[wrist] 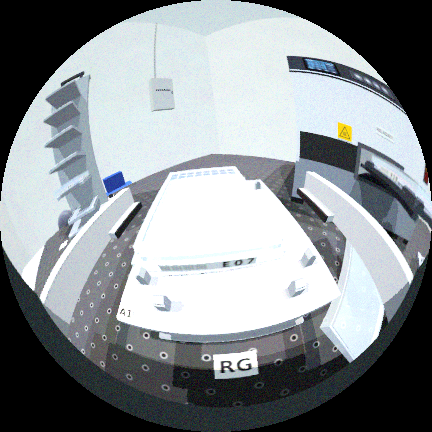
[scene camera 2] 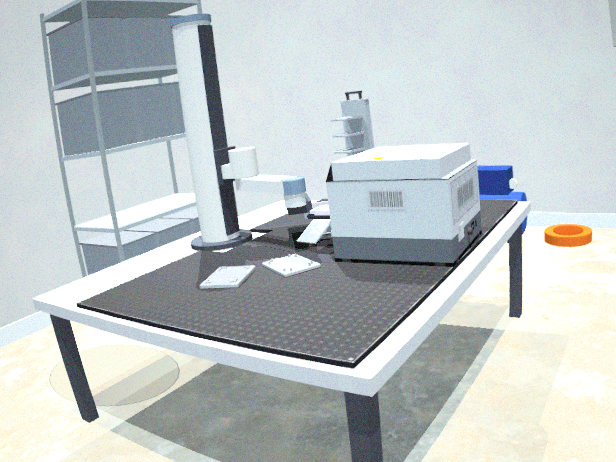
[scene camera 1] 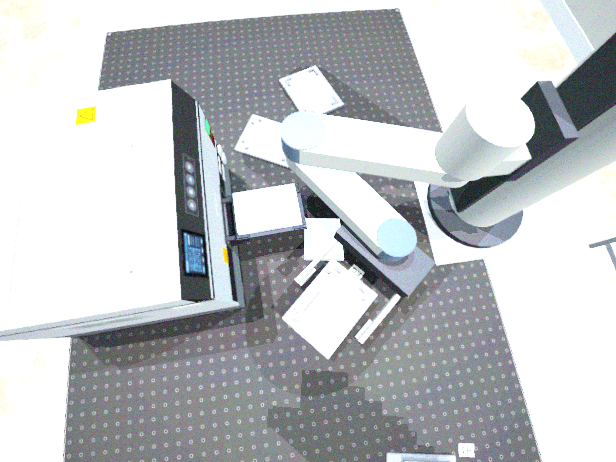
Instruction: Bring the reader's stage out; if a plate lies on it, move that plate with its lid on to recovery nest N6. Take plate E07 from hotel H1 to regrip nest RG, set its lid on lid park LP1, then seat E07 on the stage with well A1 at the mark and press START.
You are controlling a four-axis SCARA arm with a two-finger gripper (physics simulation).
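Seen in the pictures: gripper, fingertip midpoint: (wrist: 216, 185) (scene camera 1: 327, 311); arm's base at its link origin: (scene camera 2: 221, 242) (scene camera 1: 472, 202).
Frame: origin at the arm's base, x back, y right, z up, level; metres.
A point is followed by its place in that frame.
Observation:
Plate E07 (wrist: 215, 220) @[z 0.087, x -0.406, y -0.199 m] (scene camera 1: 332, 305) @[z 0.090, x -0.421, y -0.210 m] sits on regrip nest RG (wrist: 240, 315) @[z 0.073, x -0.371, y -0.159 m]; its label faces the wrist camera. Glare hides whether its lid is on. My gripper (scene camera 1: 329, 310) @[z 0.096, x -0.434, y -0.220 m] (wrist: 216, 185) @[z 0.096, x -0.434, y -0.220 m] is open, with one finger on each side of the plate, apart from it. The reader's stage (scene camera 1: 270, 233) @[z 0.125, x -0.526, y -0.056 m] is out and carries a white plate (scene camera 1: 267, 207) @[z 0.142, x -0.526, y -0.007 m]; whether that has a lid is unclear. A white slab (scene camera 1: 320, 240) @[z 0.056, x -0.421, y -0.065 m] (scene camera 2: 315, 231) @[z 0.045, x -0.421, y -0.045 m] (wrist: 357, 300) is between stage and gripper. A shelved hotel (scene camera 2: 352, 107) @[z 0.449, x -0.300, y -0.631 m] (wrist: 82, 115) @[z 0.317, x -0.357, y -0.619 m] stands beyond. LP1 and N6 labels are not readable.
The reader (scene camera 1: 100, 200) @[z 0.316, x -0.741, y -0.040 m] (scene camera 2: 395, 210) @[z 0.173, x -0.836, y 0.151 m] stands beside the stage, with a green button (scene camera 1: 208, 127) @[z 0.210, x -0.619, y 0.145 m] on its front. Two white nests, one (scene camera 1: 311, 91) @[z 0.025, x -0.378, y 0.382 m] (scene camera 2: 228, 276) @[z 0.025, x -0.389, y 0.392 m] farther out and one (scene camera 1: 257, 140) @[z 0.023, x -0.543, y 0.237 m] (scene camera 2: 291, 265) @[z 0.023, x -0.522, y 0.251 m] partly under the arm, lie on the perforated mat (scene camera 1: 200, 400) @[z 0.013, x -0.714, y -0.363 m].

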